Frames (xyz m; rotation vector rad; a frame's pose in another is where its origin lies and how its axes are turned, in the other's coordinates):
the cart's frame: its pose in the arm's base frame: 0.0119 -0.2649 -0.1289 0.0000 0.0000 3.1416
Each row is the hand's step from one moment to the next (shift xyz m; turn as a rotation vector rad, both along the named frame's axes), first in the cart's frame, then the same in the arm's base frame.
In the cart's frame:
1: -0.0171 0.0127 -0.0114 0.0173 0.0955 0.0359
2: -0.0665 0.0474 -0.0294 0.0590 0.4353 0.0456
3: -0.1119 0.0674 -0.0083 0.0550 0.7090 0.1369
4: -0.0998 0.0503 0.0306 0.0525 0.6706 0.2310
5: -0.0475 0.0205 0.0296 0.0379 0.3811 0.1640
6: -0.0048 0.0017 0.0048 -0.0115 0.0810 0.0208
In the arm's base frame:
1: 0.0171 -0.0127 -0.0114 -0.0173 -0.0955 0.0359
2: 0.0665 -0.0474 -0.0294 -0.0590 -0.4353 0.0456
3: 0.1119 -0.0674 -0.0083 -0.0550 -0.7090 0.1369
4: 0.0998 -0.0503 0.0306 -0.0525 -0.6706 0.2310
5: 0.0475 -0.0205 0.0296 -0.0379 -0.3811 0.1640
6: 0.0048 -0.0017 0.0048 0.0115 -0.0810 0.0208

